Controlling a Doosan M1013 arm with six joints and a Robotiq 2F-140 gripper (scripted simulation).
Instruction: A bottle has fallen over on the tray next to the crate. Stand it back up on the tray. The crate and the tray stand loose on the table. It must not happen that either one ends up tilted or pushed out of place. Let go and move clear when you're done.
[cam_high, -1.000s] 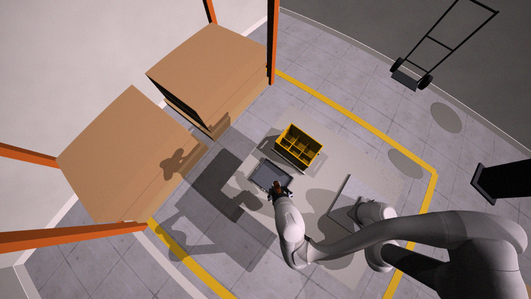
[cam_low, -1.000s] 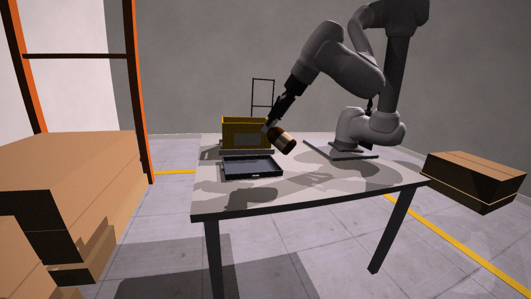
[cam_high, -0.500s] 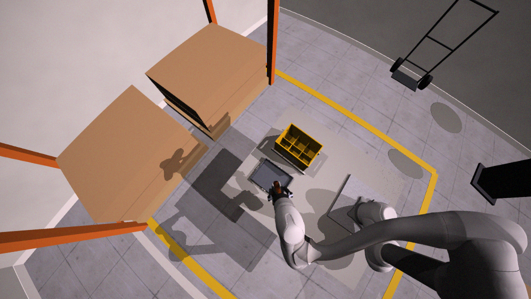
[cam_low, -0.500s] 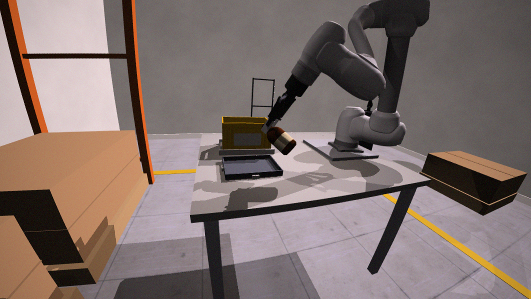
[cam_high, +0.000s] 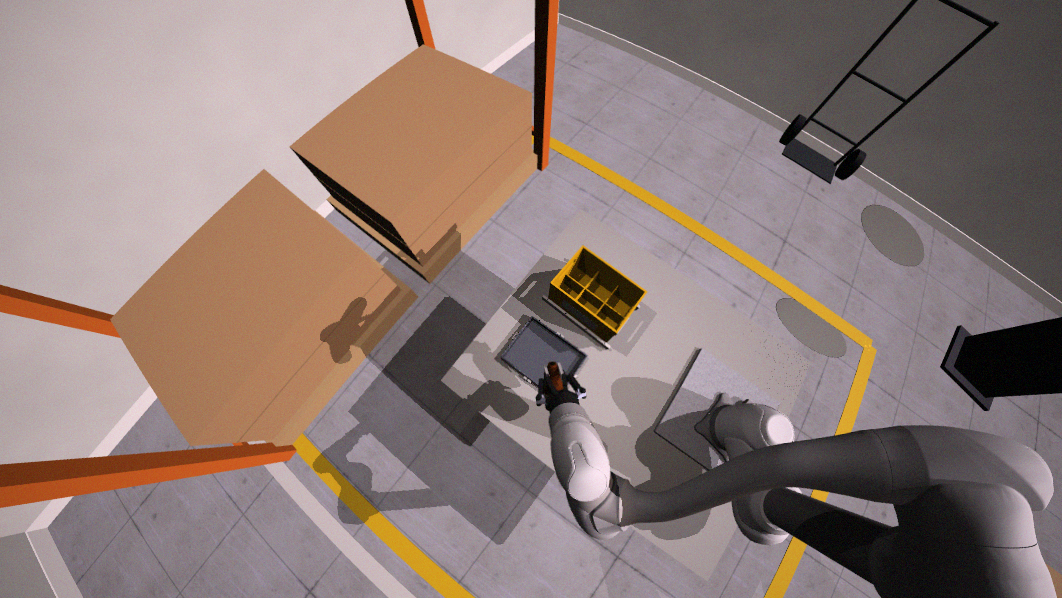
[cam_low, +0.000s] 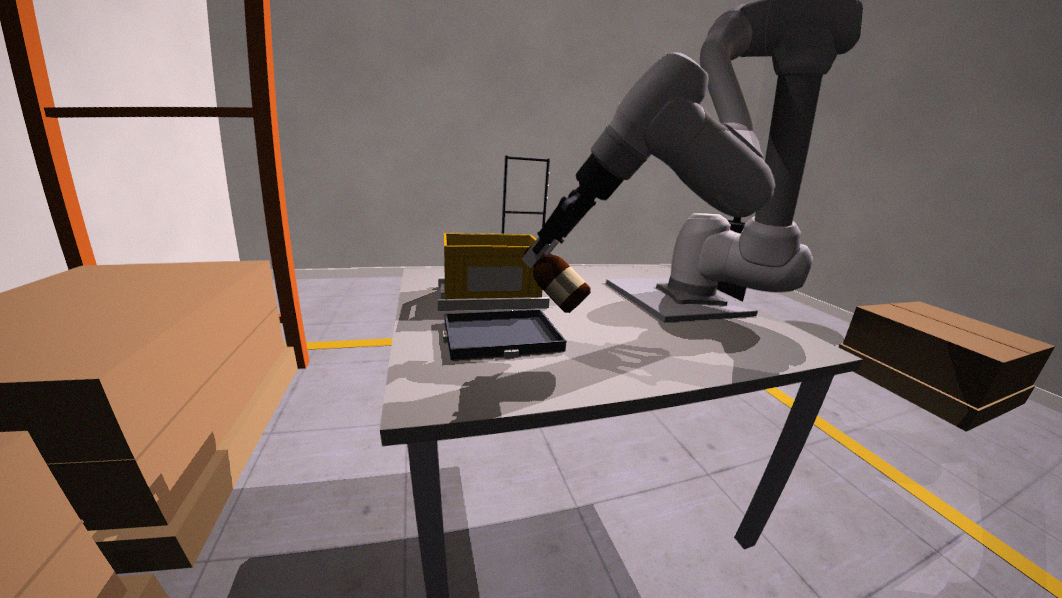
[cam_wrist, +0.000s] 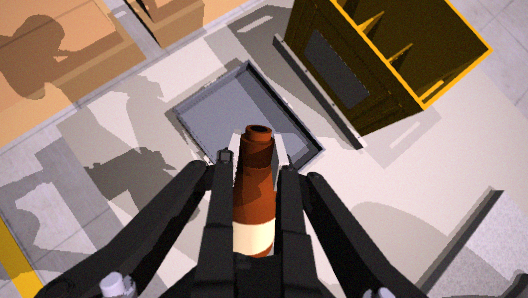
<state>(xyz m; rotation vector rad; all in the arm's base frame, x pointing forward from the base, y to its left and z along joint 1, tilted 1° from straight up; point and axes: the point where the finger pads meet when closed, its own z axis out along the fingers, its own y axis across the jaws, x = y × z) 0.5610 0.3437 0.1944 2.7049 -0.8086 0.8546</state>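
Right now the brown bottle is 30 mm behind my hand, 20 mm to the left of it and 50 mm below it. Round my hand: dark grey tray: 70 mm ahead, 40 mm to the right, 200 mm below; then yellow crate: 100 mm ahead, 310 mm to the right, 130 mm below.
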